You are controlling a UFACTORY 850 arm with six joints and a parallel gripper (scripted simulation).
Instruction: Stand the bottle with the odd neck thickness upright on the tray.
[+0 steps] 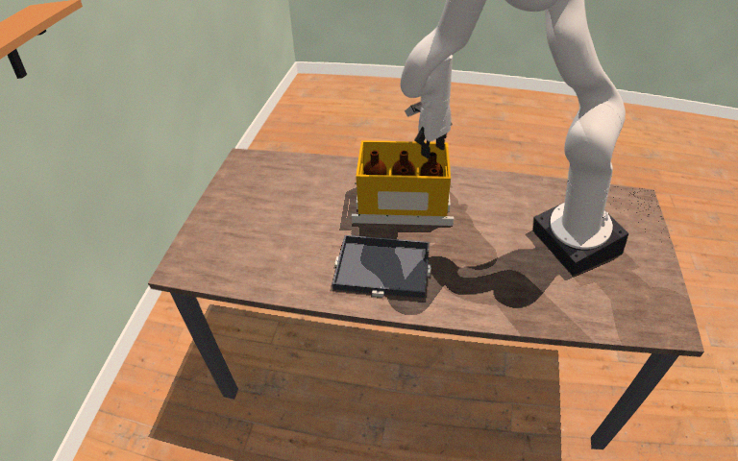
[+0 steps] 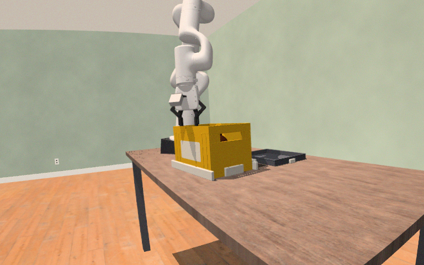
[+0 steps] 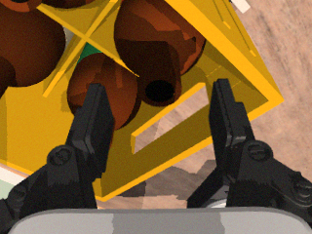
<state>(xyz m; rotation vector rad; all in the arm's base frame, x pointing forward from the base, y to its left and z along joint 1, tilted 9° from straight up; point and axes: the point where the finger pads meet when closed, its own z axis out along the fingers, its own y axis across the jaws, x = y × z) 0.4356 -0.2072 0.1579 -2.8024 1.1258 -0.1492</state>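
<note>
Right now the yellow crate is 9 cm ahead of my hand, 4 cm to the left of it and 10 cm below it. Round my hand: dark tray (13 cm ahead, 33 cm to the left, 18 cm below).
</note>
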